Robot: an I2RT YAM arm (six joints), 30 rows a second.
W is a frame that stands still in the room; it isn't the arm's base.
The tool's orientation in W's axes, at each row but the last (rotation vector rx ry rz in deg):
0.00 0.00 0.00
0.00 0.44 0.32
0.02 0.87 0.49
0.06 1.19 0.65
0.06 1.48 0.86
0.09 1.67 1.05
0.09 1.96 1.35
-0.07 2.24 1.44
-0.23 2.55 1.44
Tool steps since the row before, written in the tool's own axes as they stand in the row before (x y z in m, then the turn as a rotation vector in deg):
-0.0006 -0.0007 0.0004 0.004 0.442 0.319
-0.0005 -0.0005 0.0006 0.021 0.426 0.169
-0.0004 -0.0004 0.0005 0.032 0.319 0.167
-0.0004 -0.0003 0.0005 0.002 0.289 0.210
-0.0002 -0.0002 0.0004 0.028 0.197 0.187
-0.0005 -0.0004 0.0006 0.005 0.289 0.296
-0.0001 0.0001 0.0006 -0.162 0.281 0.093
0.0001 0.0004 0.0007 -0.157 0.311 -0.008
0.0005 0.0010 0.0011 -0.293 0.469 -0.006
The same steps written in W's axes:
-0.0006 -0.0007 0.0004 0.004 0.442 0.319
-0.0005 -0.0005 0.0006 0.020 0.426 0.169
-0.0004 -0.0004 0.0005 0.032 0.319 0.167
-0.0004 -0.0003 0.0005 0.003 0.289 0.210
-0.0002 -0.0002 0.0004 0.030 0.197 0.186
-0.0005 -0.0004 0.0006 0.008 0.289 0.296
-0.0001 0.0001 0.0006 -0.165 0.277 0.099
0.0001 0.0004 0.0007 -0.165 0.307 -0.002
0.0005 0.0010 0.0011 -0.305 0.461 0.005

